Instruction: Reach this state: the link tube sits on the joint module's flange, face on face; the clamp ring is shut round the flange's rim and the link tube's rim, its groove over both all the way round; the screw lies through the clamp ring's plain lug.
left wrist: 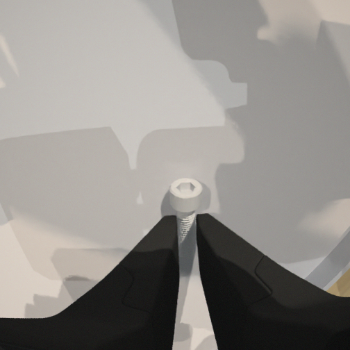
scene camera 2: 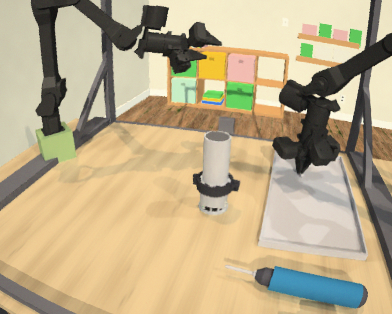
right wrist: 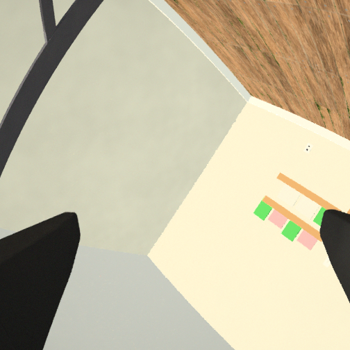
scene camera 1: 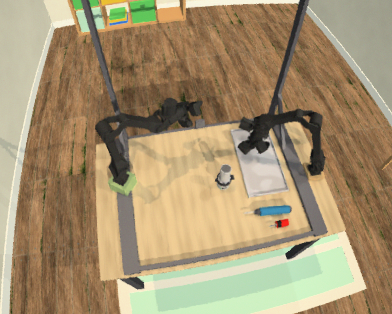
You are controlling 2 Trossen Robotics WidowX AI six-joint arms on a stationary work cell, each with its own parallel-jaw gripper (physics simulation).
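Where they show: left gripper, fingertip midpoint: (scene camera 2: 299, 173) (scene camera 1: 249, 148); right gripper, fingertip midpoint: (scene camera 2: 213, 50) (scene camera 1: 195, 101); left arm's base, origin of the base link: (scene camera 1: 314, 169); right arm's base, origin of the base link: (scene camera 2: 52, 130) (scene camera 1: 120, 178).
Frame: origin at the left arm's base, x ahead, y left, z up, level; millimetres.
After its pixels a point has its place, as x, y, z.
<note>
The pale link tube (scene camera 1: 225, 170) @(511, 14, 133) (scene camera 2: 216, 155) @(501, 30, 106) stands upright above the joint module (scene camera 2: 213, 202) @(500, 33, 3). The black clamp ring (scene camera 1: 224, 179) (scene camera 2: 216, 188) @(494, 39, 42) is round their meeting place, with lugs on both sides; the seam and groove are hidden. The screw (left wrist: 186, 197) is head up in the left wrist view, its threaded shank between the fingertips of my left gripper (scene camera 1: 254, 148) @(327, -188, -18) (scene camera 2: 301, 172) @(327, -188, -18) (left wrist: 186, 226), which is shut on it low over the grey tray (scene camera 2: 312, 250) @(288, 94, -18) (scene camera 1: 268, 193) @(288, 93, -14). My right gripper (scene camera 1: 196, 114) (scene camera 2: 212, 50) @(610, -313, 254) (right wrist: 205, 225) is open and empty, raised near the table's back edge.
A blue screwdriver (scene camera 1: 274, 210) @(288, 197, 12) (scene camera 2: 315, 286) @(287, 201, 10) lies in front of the tray, with a small red tool (scene camera 1: 282, 223) @(263, 266, 5) nearby. A green block (scene camera 1: 122, 183) (scene camera 2: 57, 143) is at the right arm's base. Dark frame posts rise at both sides of the table.
</note>
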